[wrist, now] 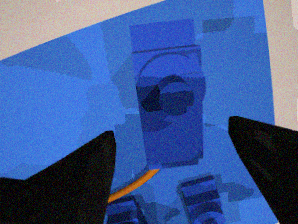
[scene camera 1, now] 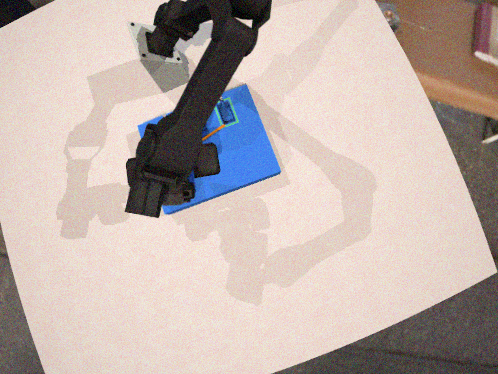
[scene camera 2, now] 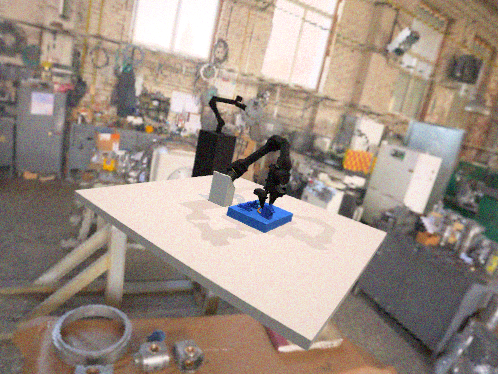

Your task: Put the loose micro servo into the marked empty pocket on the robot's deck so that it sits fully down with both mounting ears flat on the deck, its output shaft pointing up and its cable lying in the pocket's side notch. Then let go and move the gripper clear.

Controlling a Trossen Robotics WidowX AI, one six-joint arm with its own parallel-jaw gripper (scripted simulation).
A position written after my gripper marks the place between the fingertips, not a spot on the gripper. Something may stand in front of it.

Observation:
I see my gripper (scene camera 1: 182, 172), a micro servo (wrist: 170, 85) and a blue deck (scene camera 1: 246, 156).
My gripper is seen too in the wrist view (wrist: 171, 131). The blue deck is seen too in the wrist view (wrist: 69, 90) and in scene camera 2 (scene camera 2: 252, 218).

